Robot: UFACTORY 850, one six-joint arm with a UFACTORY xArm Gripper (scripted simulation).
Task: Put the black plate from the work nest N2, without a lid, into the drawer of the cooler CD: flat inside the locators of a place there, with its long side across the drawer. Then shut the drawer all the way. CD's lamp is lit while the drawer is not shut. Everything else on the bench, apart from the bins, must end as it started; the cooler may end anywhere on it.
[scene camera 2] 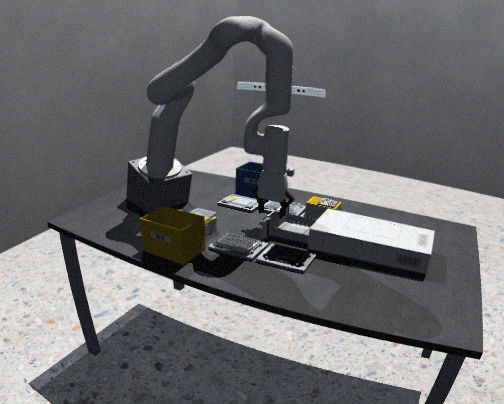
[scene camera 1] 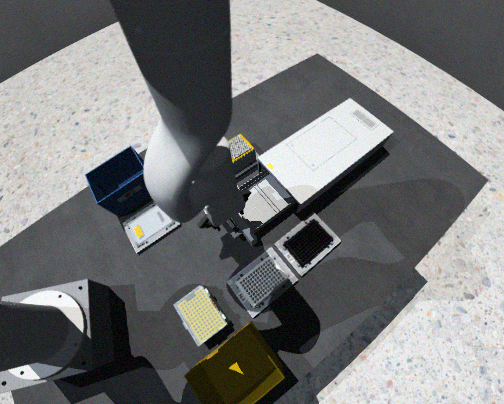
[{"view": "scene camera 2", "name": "my gripper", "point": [271, 214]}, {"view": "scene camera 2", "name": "blue bin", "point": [246, 180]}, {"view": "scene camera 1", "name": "my gripper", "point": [228, 218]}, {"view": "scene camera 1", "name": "white cooler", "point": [308, 163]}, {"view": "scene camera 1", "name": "black plate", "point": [313, 231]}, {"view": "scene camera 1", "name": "blue bin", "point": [123, 174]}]
